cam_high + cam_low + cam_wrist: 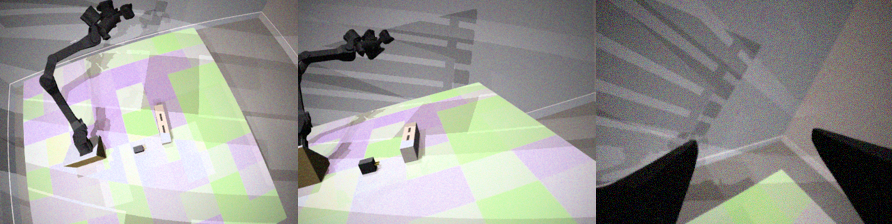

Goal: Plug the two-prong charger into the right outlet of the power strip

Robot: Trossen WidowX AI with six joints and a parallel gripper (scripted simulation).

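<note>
My gripper tip is 590 mm to the left of the charger, 340 mm above it and 190 mm past it.
</note>
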